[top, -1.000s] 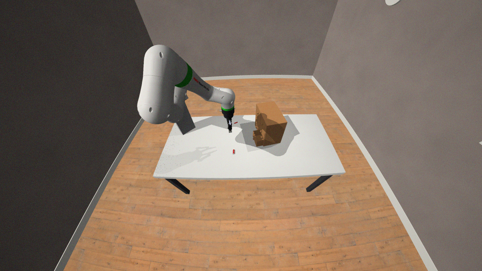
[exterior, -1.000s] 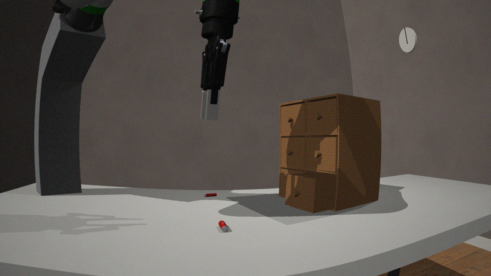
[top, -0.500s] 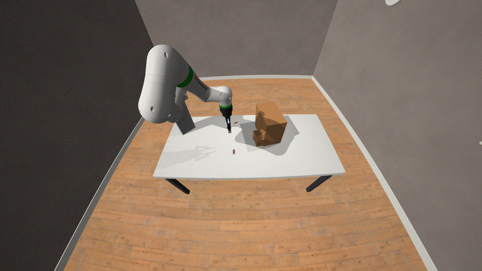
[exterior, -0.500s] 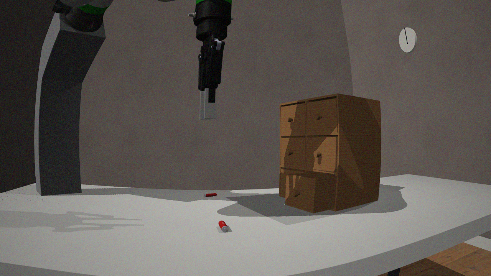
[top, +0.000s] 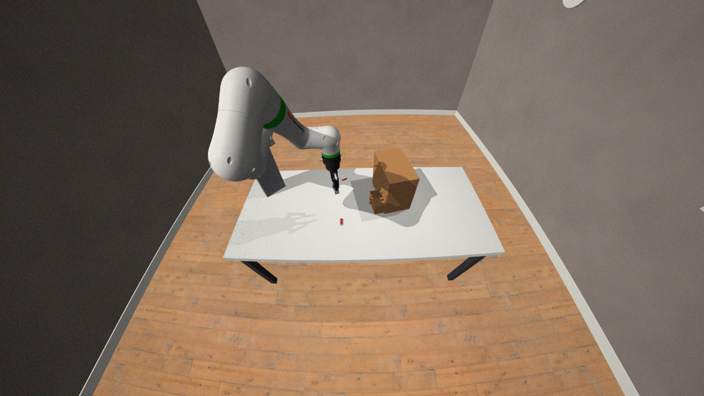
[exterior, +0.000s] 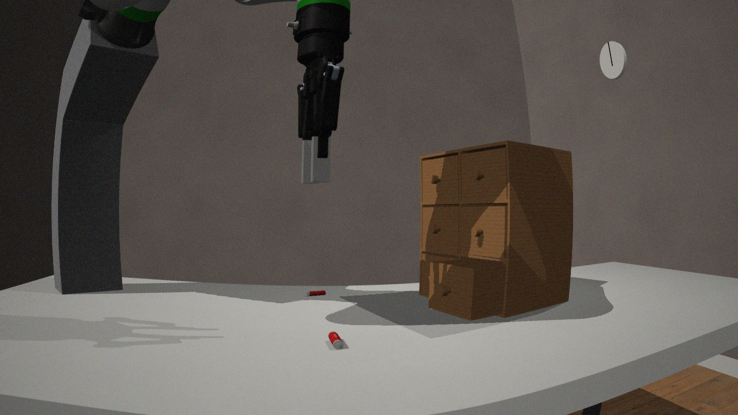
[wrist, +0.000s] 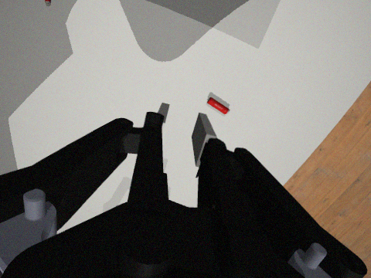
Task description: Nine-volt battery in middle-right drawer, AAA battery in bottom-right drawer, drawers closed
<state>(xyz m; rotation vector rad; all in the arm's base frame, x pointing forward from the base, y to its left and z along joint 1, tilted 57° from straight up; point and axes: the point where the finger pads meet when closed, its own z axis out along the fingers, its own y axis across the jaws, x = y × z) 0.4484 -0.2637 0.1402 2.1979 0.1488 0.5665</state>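
Right now my hand is 280 mm to the right of the red AAA battery, 250 mm above it and 150 mm short of it. Round my hand: black nine-volt battery: 450 mm ahead, 140 mm below, 80 mm to the right.
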